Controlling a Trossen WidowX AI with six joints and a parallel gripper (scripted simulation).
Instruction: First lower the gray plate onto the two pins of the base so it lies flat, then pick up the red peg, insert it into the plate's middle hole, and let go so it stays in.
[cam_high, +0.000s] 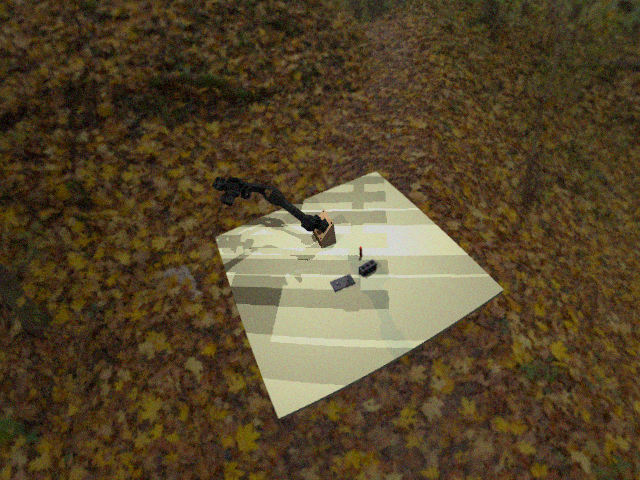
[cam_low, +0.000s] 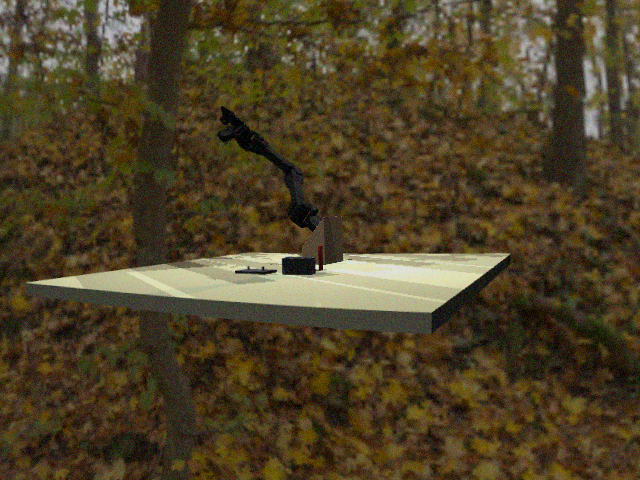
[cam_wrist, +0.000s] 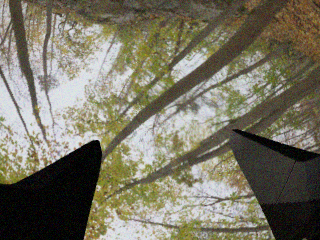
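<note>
The gray plate lies 59 cm below my gripper tip, 52 cm to the left of it and 27 cm ahead of it. The rest, counted from my gripper tip: dark base 62 cm below, 35 cm to the left, 28 cm ahead; then red peg 58 cm below, 53 cm to the left, 16 cm ahead.
</note>
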